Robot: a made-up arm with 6 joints. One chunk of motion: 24 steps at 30 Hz.
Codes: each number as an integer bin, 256 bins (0 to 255) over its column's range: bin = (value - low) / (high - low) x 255, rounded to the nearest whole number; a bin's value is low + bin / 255 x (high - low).
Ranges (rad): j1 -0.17..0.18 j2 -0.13..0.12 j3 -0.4..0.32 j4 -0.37..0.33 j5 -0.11..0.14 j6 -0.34..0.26
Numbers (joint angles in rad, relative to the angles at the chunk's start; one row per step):
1: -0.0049 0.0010 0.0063 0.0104 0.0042 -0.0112
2: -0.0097 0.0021 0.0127 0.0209 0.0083 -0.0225
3: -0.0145 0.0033 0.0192 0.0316 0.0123 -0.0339
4: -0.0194 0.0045 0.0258 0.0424 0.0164 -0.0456
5: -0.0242 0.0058 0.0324 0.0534 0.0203 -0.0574
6: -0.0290 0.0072 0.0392 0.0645 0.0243 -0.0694
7: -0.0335 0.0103 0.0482 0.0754 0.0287 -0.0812
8: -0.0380 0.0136 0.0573 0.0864 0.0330 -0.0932
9: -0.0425 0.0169 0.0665 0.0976 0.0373 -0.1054
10: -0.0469 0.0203 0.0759 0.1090 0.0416 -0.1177
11: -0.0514 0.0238 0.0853 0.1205 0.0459 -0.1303
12: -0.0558 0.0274 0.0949 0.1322 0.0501 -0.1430
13: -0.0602 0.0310 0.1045 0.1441 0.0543 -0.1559
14: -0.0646 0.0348 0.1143 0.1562 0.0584 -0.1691
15: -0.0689 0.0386 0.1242 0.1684 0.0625 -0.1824
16: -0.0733 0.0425 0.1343 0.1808 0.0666 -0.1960
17: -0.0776 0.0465 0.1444 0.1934 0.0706 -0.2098
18: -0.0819 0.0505 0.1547 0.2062 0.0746 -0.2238
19: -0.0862 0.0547 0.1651 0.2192 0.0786 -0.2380
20: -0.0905 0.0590 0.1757 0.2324 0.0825 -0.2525
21: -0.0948 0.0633 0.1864 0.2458 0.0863 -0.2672
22: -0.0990 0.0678 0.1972 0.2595 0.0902 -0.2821
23: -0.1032 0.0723 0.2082 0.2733 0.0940 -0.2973
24: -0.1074 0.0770 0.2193 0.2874 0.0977 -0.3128
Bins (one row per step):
1: 120 134 144 139 116 140
2: 117 135 146 142 121 135
3: 113 136 148 146 125 130
4: 110 137 151 150 129 125
5: 106 139 153 154 133 120
6: 103 140 156 158 137 115
7: 99 143 159 162 141 110
8: 96 146 162 166 146 105
9: 93 150 165 170 150 100
10: 90 153 169 174 155 94
11: 86 157 172 179 159 89
12: 83 161 175 183 163 84
13: 80 164 179 187 168 78
14: 77 168 182 192 172 73
15: 74 172 186 196 176 67
16: 70 176 189 201 180 61
17: 67 180 193 205 184 55
18: 64 184 196 210 188 49
19: 61 188 200 215 192 43
20: 58 193 204 219 196 37
21: 55 197 208 224 200 31
22: 52 202 212 229 204 25
23: 49 206 215 234 208 18
24: 46 211 219 239 212 12

